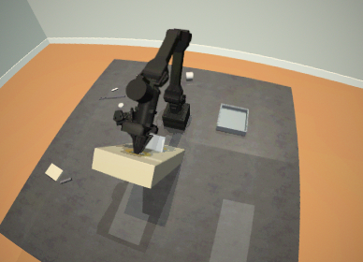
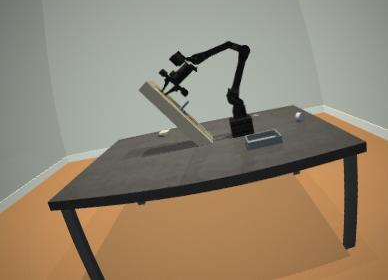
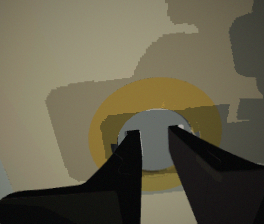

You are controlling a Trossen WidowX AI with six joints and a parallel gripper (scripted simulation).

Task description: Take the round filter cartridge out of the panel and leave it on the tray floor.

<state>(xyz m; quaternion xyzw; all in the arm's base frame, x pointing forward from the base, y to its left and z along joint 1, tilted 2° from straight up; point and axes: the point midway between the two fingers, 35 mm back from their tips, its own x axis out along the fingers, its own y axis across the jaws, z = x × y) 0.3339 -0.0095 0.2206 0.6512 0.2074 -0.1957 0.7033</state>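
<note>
Now: gripper tip 1 cm short of the round grey filter cartridge and 1 cm above it. Round my gripper tip: grey tray 43 cm behind, 29 cm to the left, 27 cm below; then cream block 50 cm to the right, 27 cm below, 11 cm ahead.
</note>
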